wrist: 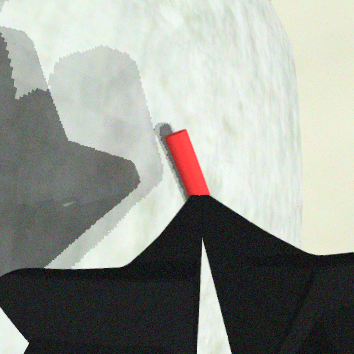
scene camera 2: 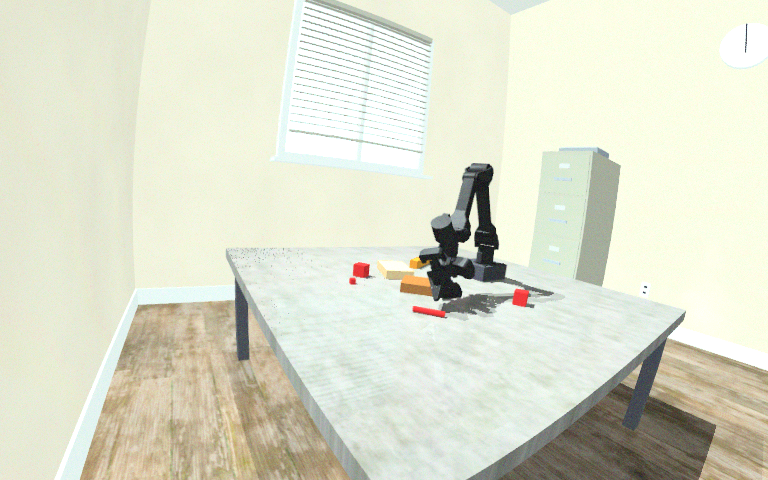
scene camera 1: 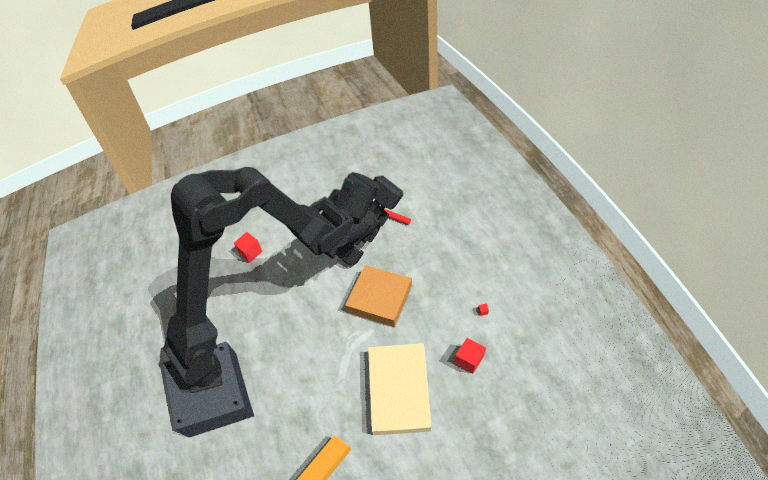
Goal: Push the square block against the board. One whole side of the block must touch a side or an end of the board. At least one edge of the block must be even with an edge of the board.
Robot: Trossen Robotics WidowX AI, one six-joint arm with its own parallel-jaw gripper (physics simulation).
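Places are measured from the arm's base along level axes (x ahead, y left, z up), in millimetres.
Pixels of known places: gripper, fingertip midpoint: point(wrist: 198, 202) point(scene camera 2: 435, 300) point(scene camera 1: 382, 215); arm's base, link origin: point(scene camera 2: 484, 263) point(scene camera 1: 203, 373).
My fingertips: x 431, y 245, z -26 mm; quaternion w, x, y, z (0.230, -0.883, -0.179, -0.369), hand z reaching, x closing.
For each thing: its middle in the pictures, then the offset to it from my fingertips.
- brown-orange square block, body centre: point(scene camera 1: 379, 295) point(scene camera 2: 418, 285) 70 mm back, 175 mm right, 16 mm down
- cream board, body centre: point(scene camera 1: 399, 389) point(scene camera 2: 394, 269) 103 mm back, 370 mm right, 16 mm down
- red cylinder, body centre: point(wrist: 196, 189) point(scene camera 1: 393, 215) point(scene camera 2: 428, 311) 27 mm ahead, 11 mm left, 23 mm down
- tiny red cube, body centre: point(scene camera 1: 483, 309) point(scene camera 2: 352, 281) 103 mm ahead, 278 mm right, 22 mm down
- orange bar, body centre: point(scene camera 2: 422, 260) 317 mm back, 492 mm right, 15 mm down
The brown-orange square block point(scene camera 1: 378, 295) point(scene camera 2: 414, 285) lies flat, turned at an angle to the cream board point(scene camera 1: 399, 388) point(scene camera 2: 395, 270). A gap separates the block's lower side from the board's upper end in scene camera 1. My gripper point(scene camera 2: 438, 296) point(wrist: 198, 202) is shut and empty. It is low over the table on the side of the block away from the board, near a red cylinder point(scene camera 1: 399, 217) point(scene camera 2: 428, 311) point(wrist: 188, 163). The gripper hides part of the block in scene camera 2 and one end of the cylinder in the wrist view. Whether the fingertips touch the table is unclear.
A red cube point(scene camera 1: 470, 355) point(scene camera 2: 361, 270) and a tiny red cube point(scene camera 1: 483, 309) point(scene camera 2: 352, 280) stand right of the board in scene camera 1. Another red cube point(scene camera 1: 248, 246) point(scene camera 2: 520, 297) stands near the arm. An orange bar point(scene camera 1: 323, 459) point(scene camera 2: 418, 262) lies beyond the board's lower end.
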